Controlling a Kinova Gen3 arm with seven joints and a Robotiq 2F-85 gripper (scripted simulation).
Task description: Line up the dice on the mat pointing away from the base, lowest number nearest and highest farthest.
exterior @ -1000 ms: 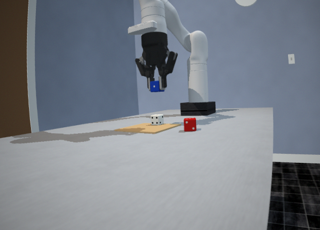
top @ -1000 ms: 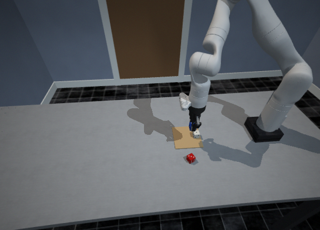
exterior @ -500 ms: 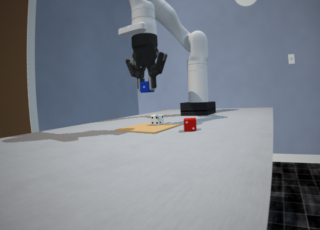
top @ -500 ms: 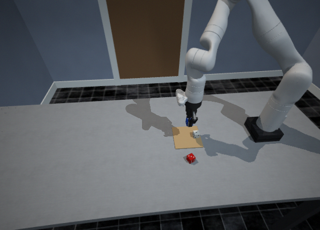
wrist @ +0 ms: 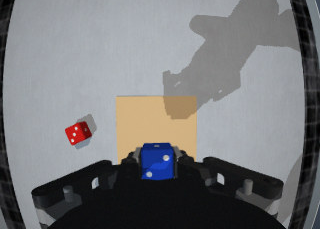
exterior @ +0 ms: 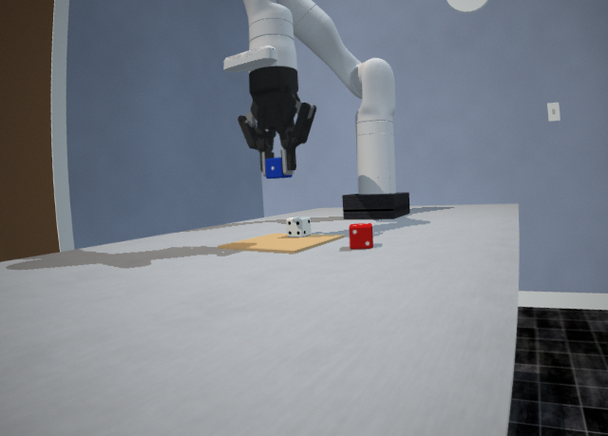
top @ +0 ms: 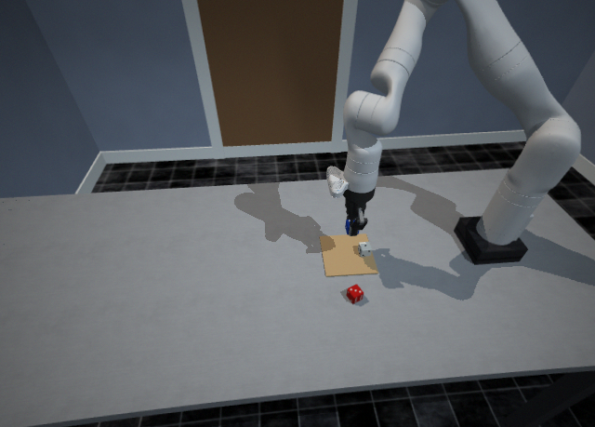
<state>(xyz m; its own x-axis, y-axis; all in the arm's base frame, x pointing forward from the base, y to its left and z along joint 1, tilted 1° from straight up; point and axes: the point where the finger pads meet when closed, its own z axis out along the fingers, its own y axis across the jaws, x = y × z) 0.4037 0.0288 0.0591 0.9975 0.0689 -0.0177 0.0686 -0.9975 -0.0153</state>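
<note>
My hand is 120 mm above the tan mat. Also, from my hand: white die 100 mm below, 50 mm behind; then blue die 10 mm below; then red die 130 mm to the left, 110 mm below.
</note>
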